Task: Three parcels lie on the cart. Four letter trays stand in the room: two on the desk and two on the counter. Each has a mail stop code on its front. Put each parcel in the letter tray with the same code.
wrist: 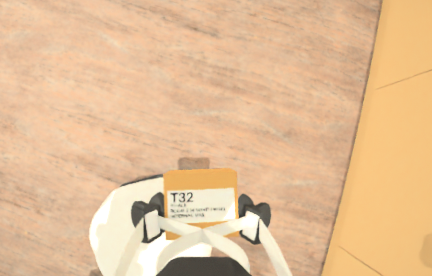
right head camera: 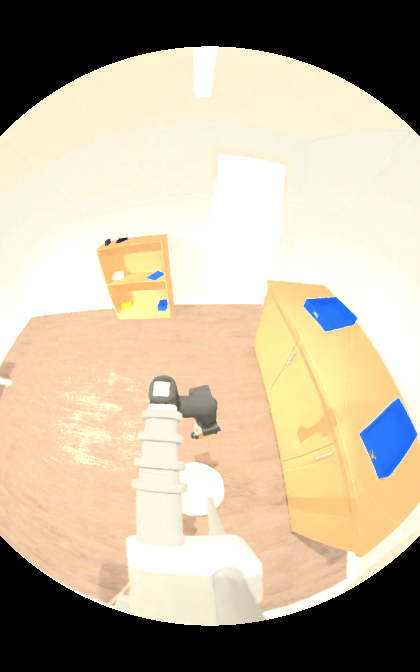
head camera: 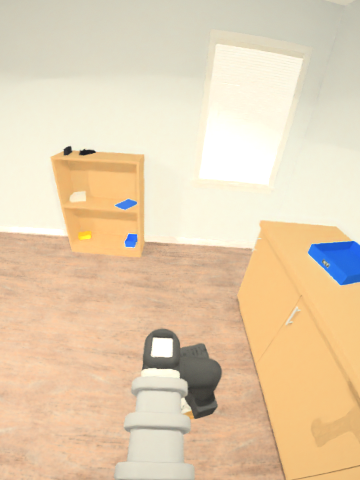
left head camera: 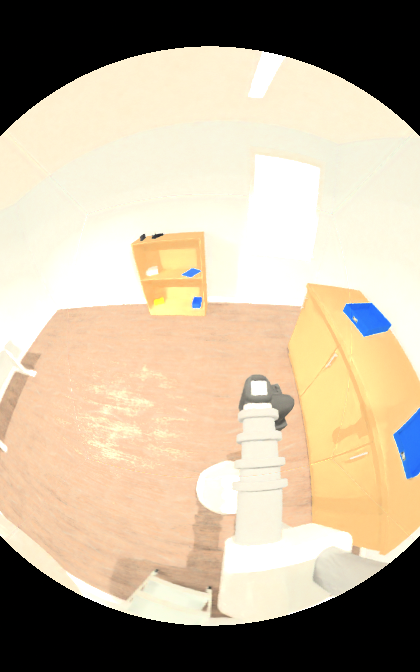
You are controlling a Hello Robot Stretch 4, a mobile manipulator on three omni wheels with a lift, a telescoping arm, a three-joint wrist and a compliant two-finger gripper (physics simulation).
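Places are measured from the robot's base along level axes (x ahead, y left, z up), in centimetres.
Pixels of known places: gripper, between the fingertips: [wrist: 201, 209] [head camera: 188, 415].
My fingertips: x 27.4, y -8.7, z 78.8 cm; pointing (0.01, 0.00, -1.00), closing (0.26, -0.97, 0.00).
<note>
Behind a point stands the place of what it marks.
My gripper [wrist: 201, 209] {x 27.4, y -8.7, z 78.8 cm} is shut on an orange parcel [wrist: 201, 180] {x 30.5, y -7.8, z 83.7 cm} with a white label reading T32, held above the floor beside the counter. The fingertips press its two sides. In the right head view a bit of the parcel [right head camera: 202, 435] shows under the wrist. The counter [head camera: 285, 240] {x 110.0, y -68.9, z 88.2 cm} [left head camera: 370, 395] [right head camera: 345, 370] is at the right. A blue letter tray [head camera: 342, 262] {x 91.5, y -95.7, z 88.5 cm} [left head camera: 367, 319] [right head camera: 331, 314] stands near its far end. A second blue letter tray [left head camera: 411, 445] [right head camera: 390, 440] stands nearer. The codes on their fronts are too small to read.
A wooden shelf unit [head camera: 141, 200] {x 207.2, y 30.2, z 61.5 cm} [left head camera: 204, 280] [right head camera: 169, 280] with small objects stands at the far wall, left of the window. Part of a white-framed cart [left head camera: 172, 600] shows at the bottom of the left head view. White furniture legs [left head camera: 25, 371] show at its left edge. The counter front is close on the right.
</note>
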